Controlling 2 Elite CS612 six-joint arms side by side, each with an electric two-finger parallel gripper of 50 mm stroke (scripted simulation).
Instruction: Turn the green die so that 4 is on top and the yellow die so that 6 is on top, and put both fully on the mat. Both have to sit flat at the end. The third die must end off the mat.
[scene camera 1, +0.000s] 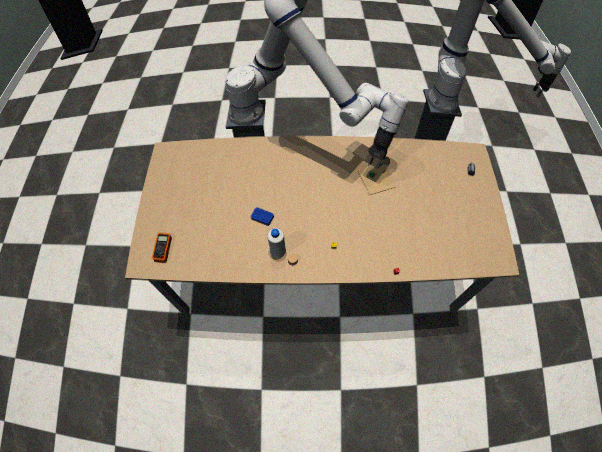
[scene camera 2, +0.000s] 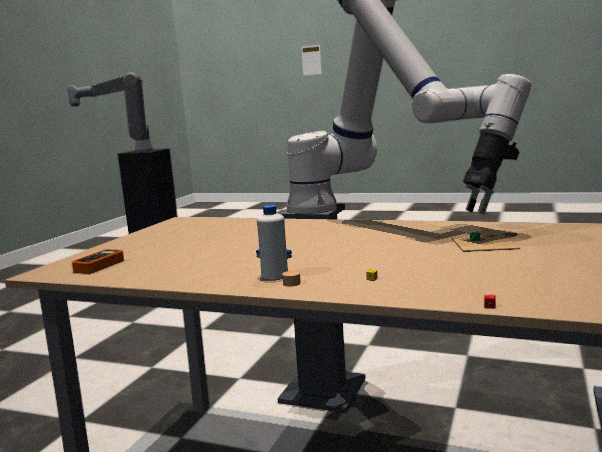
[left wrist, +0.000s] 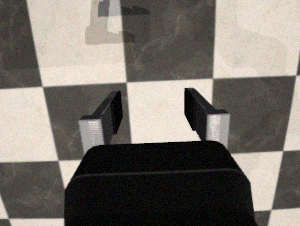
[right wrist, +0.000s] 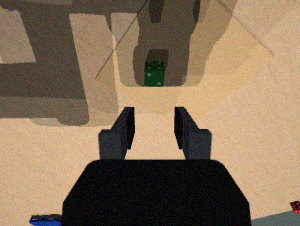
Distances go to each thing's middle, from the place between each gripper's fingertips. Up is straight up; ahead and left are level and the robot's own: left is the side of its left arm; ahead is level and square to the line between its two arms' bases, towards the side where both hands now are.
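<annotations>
I see that my right gripper (scene camera 2: 475, 211) is 100 mm above the thin tan mat (right wrist: 206, 57), 30 mm short of it and 20 mm to the right of it. Going by their middles, of the things named here the thin tan mat is the nearest to my right gripper. The multimeter (scene camera 2: 108, 257) is 80 mm below my right hand, 990 mm to the right of it and 270 mm ahead of it.
The thin tan mat is 170 mm below my left hand, 450 mm ahead of it and 1140 mm to the right of it.
</annotations>
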